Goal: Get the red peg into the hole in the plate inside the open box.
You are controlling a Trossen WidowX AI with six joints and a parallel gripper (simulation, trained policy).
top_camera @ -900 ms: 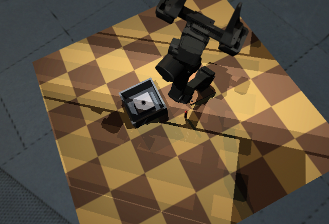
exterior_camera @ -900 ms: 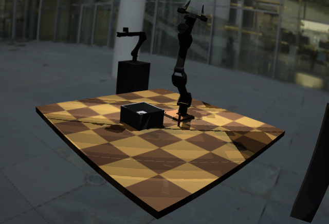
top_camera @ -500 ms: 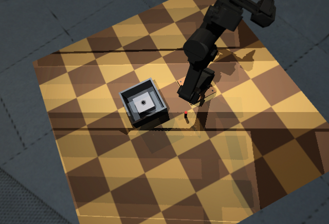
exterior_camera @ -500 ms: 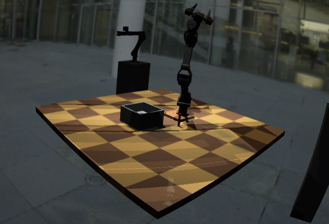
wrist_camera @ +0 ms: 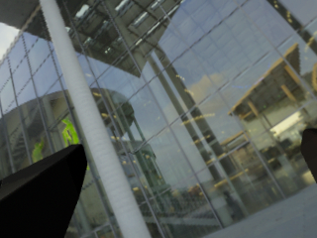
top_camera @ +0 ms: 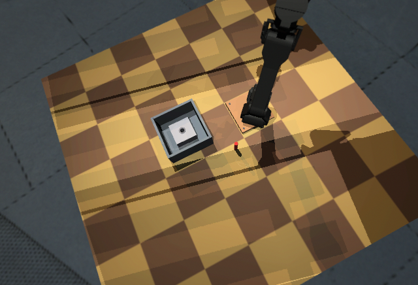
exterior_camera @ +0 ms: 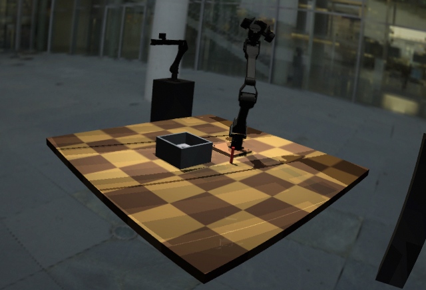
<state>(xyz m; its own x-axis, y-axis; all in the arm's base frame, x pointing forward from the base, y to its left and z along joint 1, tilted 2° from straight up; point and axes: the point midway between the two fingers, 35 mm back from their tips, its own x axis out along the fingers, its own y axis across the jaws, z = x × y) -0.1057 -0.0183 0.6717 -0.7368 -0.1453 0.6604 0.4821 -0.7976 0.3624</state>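
Right now my gripper tip is 33 cm short of the red peg, 9 cm to the right of it and 67 cm above it. The rest, counted from my gripper tip: dark box 46 cm ahead, 9 cm to the right, 68 cm below; then grey plate 46 cm ahead, 9 cm to the right, 66 cm below.
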